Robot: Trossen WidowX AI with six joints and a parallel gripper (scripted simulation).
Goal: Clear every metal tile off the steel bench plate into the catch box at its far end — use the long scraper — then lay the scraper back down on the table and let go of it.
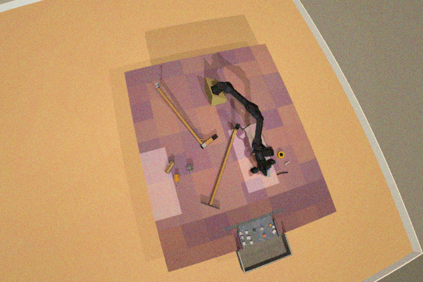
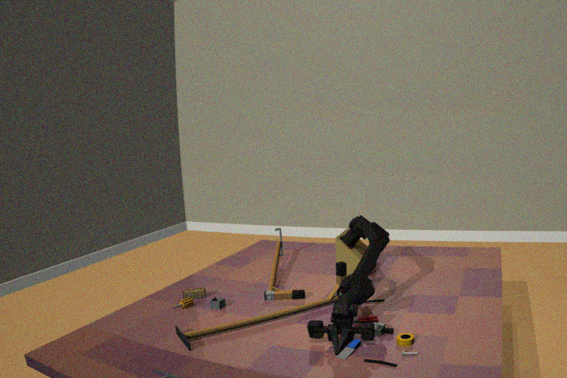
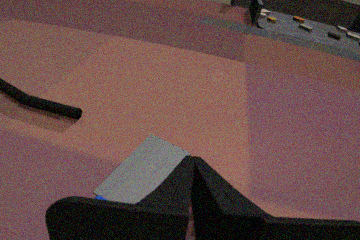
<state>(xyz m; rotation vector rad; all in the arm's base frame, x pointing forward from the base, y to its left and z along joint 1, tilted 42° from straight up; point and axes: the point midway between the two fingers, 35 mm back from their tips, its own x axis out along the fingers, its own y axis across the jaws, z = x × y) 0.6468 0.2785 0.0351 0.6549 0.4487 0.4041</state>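
The blue-handled tool is 4 cm behind my gripper tip and 3 cm to the left of it. The rest, counted from my gripper tip: grey box 18 cm behind, 53 cm to the right; yellow tape roll 13 cm behind, 16 cm to the left; long scraper 14 cm behind, 29 cm to the right, 6 cm above.
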